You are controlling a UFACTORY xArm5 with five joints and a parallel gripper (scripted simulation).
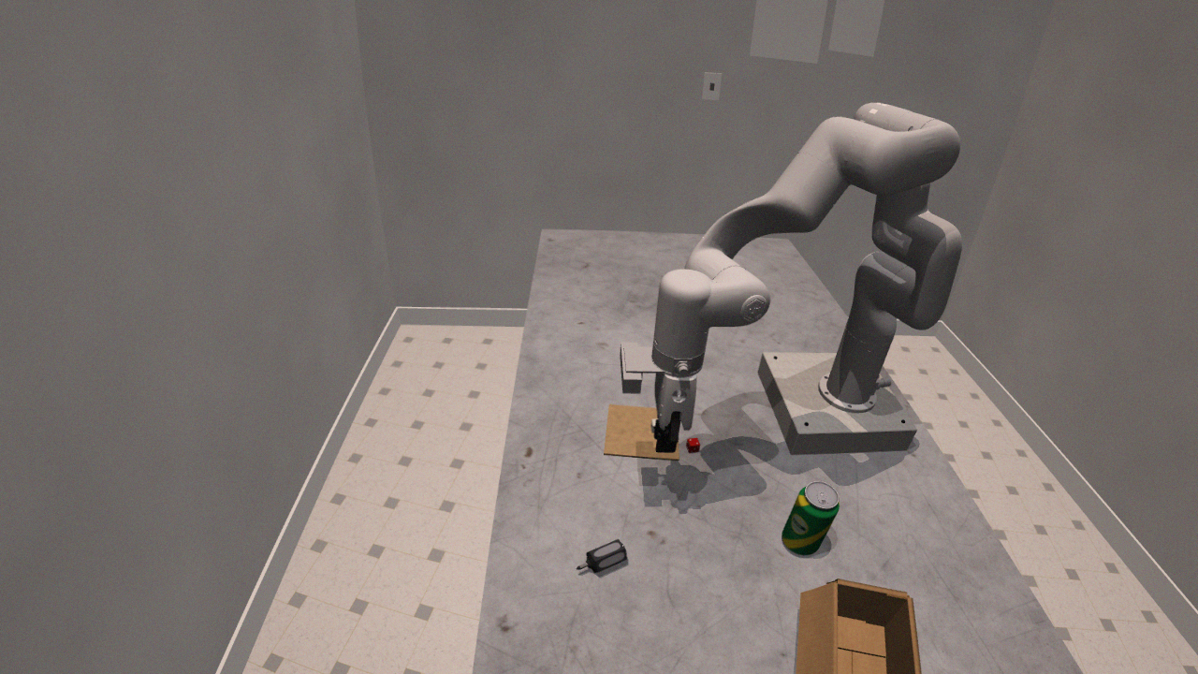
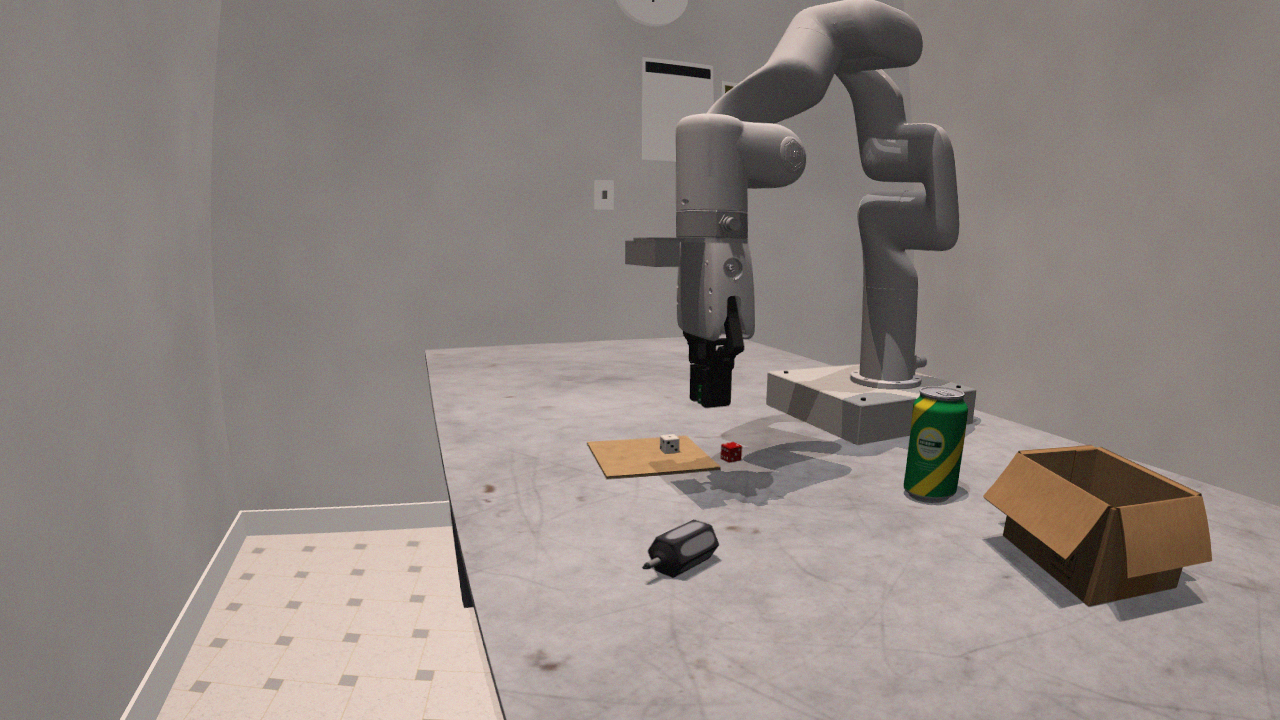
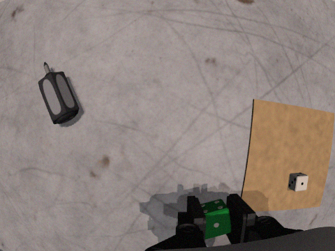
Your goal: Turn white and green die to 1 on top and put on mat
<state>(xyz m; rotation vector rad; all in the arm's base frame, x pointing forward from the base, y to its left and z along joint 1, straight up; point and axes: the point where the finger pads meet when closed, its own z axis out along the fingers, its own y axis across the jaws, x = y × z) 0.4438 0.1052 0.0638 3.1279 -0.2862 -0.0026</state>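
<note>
The tan mat is 1 cm behind my hand, 14 cm to the right of it and 12 cm below it. From my hand the other things lie so: green die (1 cm below); red die (9 cm behind, 7 cm to the right, 11 cm below); white die (4 cm behind, 13 cm to the right, 11 cm below).
</note>
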